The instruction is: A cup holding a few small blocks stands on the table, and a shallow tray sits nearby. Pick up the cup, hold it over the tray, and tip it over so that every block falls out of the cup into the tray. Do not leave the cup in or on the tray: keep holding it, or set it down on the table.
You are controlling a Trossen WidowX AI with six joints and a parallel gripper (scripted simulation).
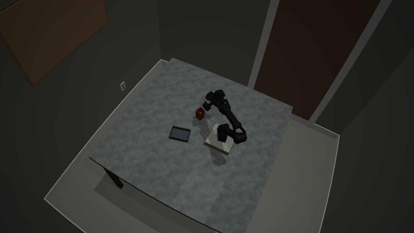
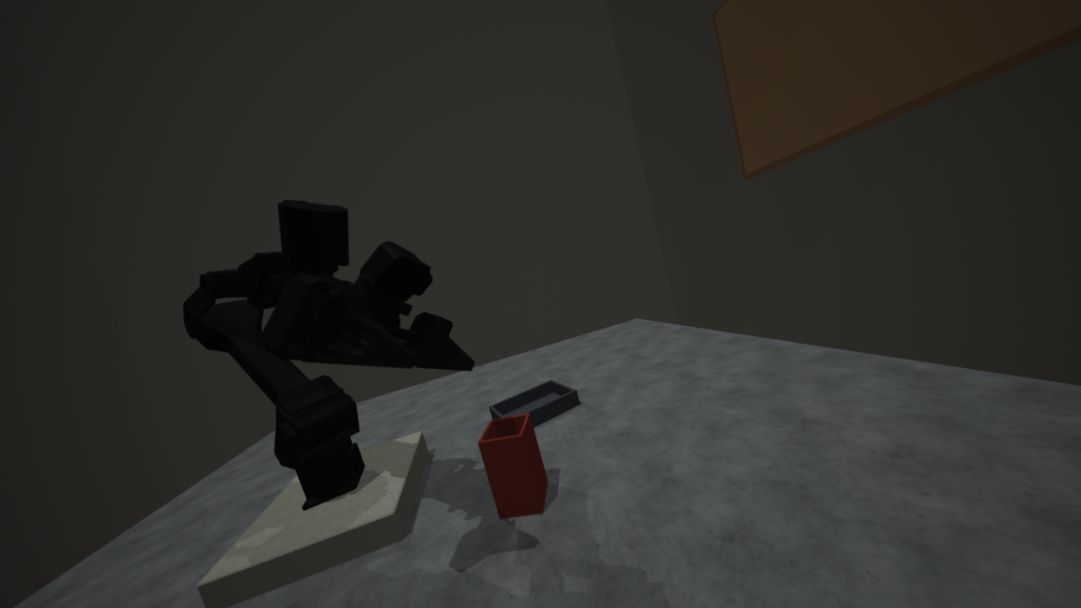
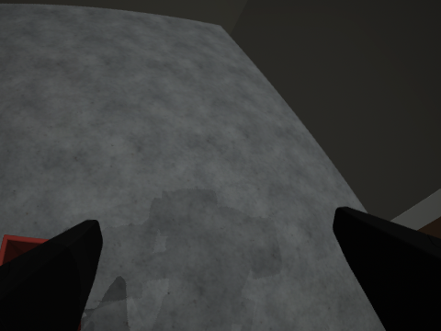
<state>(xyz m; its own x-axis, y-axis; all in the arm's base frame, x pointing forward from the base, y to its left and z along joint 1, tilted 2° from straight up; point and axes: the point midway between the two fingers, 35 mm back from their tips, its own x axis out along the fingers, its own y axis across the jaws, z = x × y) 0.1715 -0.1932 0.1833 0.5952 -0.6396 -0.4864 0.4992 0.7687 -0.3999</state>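
My gripper tip is 16 cm above the orange block, 6 cm to the right of it and 4 cm short of it. Round my gripper tip: red square cup: 18 cm below, 7 cm to the left, 4 cm ahead.
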